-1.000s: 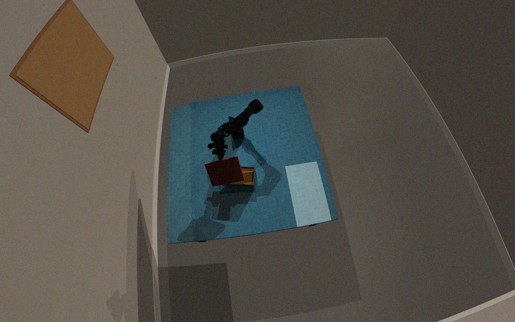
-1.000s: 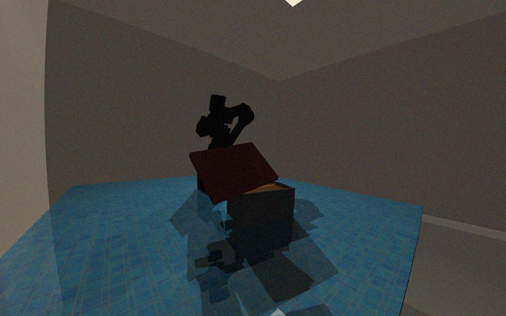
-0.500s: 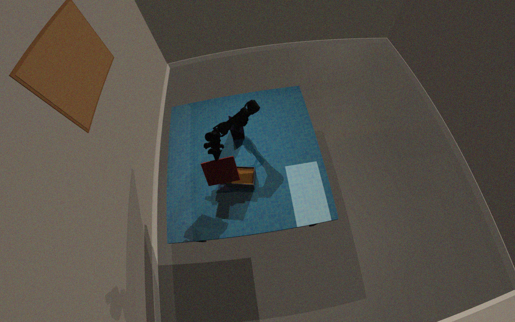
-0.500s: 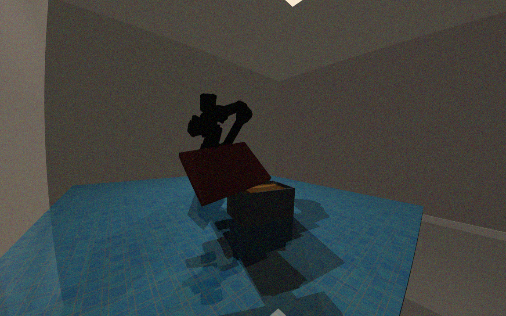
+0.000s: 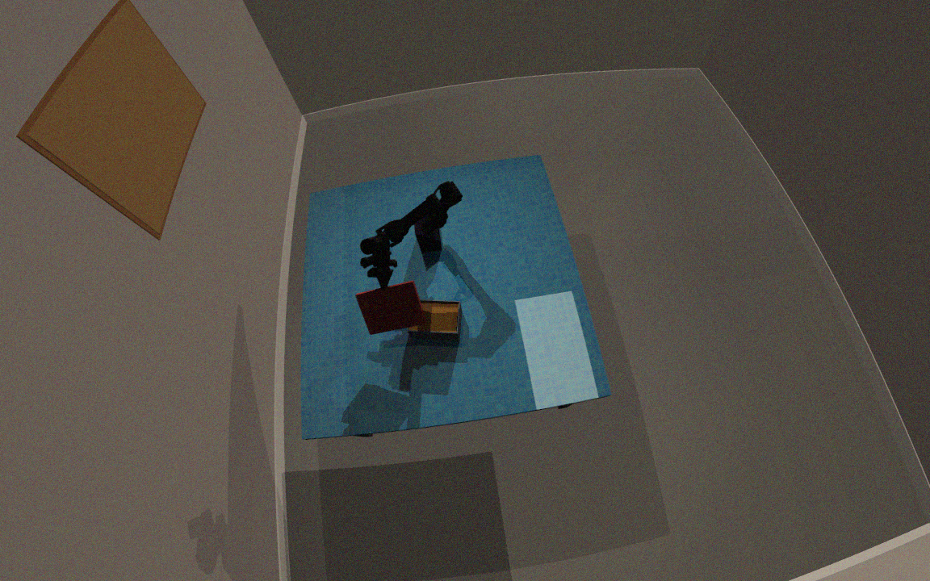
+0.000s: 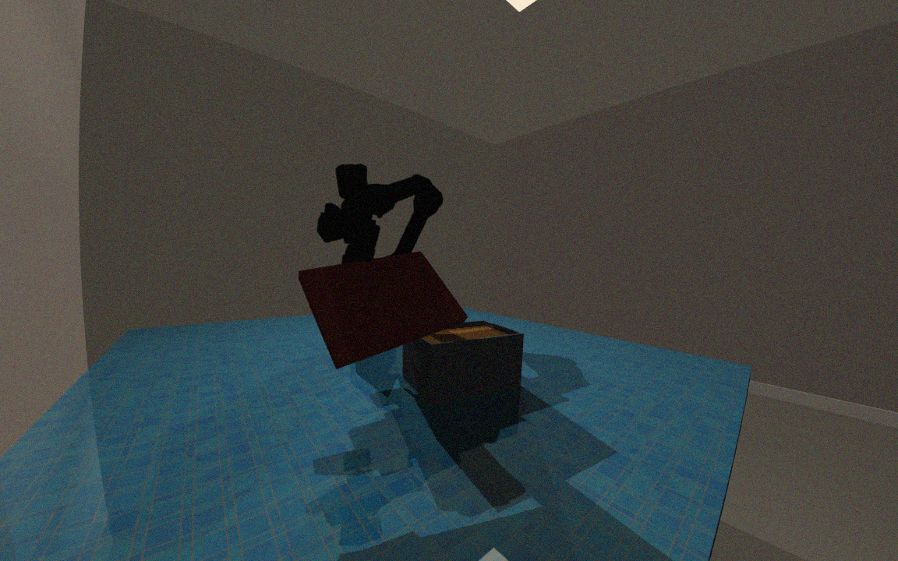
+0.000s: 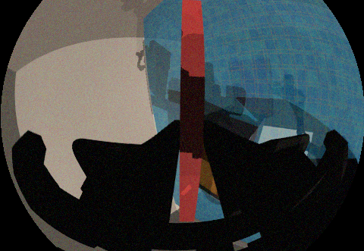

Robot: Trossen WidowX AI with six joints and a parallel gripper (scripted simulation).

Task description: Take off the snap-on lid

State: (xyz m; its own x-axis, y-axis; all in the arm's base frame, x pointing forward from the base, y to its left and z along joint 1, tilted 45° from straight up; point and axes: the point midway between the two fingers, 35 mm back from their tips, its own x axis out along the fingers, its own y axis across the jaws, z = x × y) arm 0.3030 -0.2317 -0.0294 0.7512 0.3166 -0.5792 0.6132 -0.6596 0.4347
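Right now the red lid is 60 mm ahead of my gripper tip, 50 mm below it and 10 mm to the left of it. Round my gripper tip: storage box 180 mm below, 160 mm to the left, 90 mm ahead.
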